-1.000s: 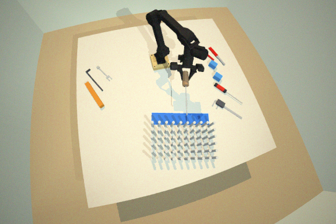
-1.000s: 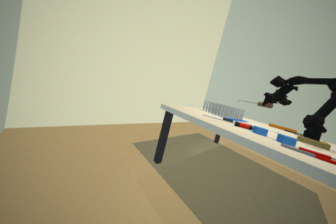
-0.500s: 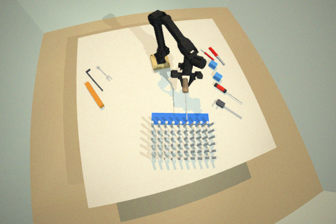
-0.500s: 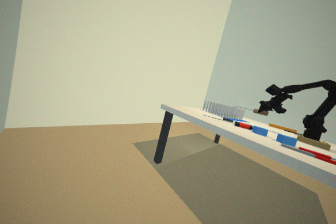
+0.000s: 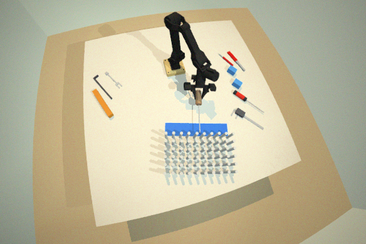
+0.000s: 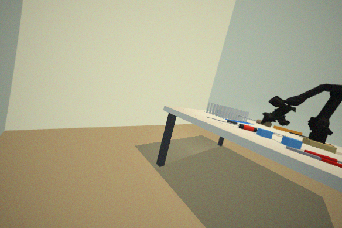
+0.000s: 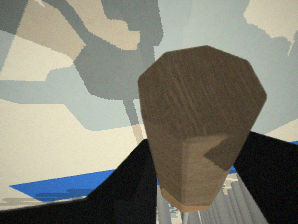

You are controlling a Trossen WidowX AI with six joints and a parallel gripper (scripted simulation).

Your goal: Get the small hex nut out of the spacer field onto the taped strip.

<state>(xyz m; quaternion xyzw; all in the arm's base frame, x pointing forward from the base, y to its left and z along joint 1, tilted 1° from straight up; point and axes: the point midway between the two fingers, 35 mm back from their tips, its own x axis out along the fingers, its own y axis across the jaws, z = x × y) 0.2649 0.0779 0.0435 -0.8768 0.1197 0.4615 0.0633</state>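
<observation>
My gripper tip is 17 cm short of the blue taped strip, 5 cm to the left of it and 5 cm above it. The rest, counted from my gripper tip: wooden-handled hook tool (10 cm ahead, 3 cm to the right); orange bar (59 cm to the right, 13 cm behind, 3 cm below); grey forked tool (51 cm to the right, 30 cm behind, 5 cm below).
</observation>
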